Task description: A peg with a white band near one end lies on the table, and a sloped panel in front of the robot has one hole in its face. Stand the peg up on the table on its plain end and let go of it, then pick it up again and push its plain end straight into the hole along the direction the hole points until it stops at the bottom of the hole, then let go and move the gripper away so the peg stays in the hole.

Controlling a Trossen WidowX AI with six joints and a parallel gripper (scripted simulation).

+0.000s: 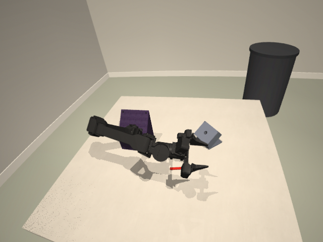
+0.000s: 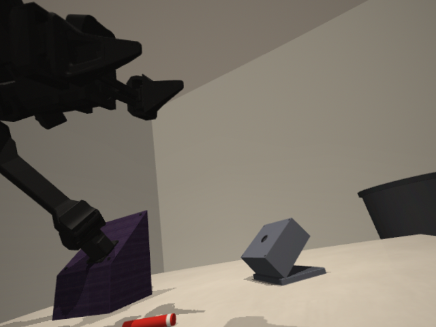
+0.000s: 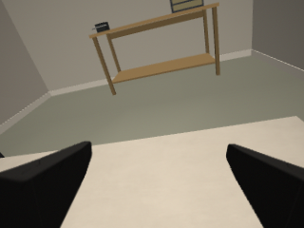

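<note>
The red peg is 16 cm behind my gripper tip, 12 cm to the left of it and 29 cm below it. Also, from my gripper tip: grey sloped panel (4 cm behind, 37 cm to the left, 23 cm below).
</note>
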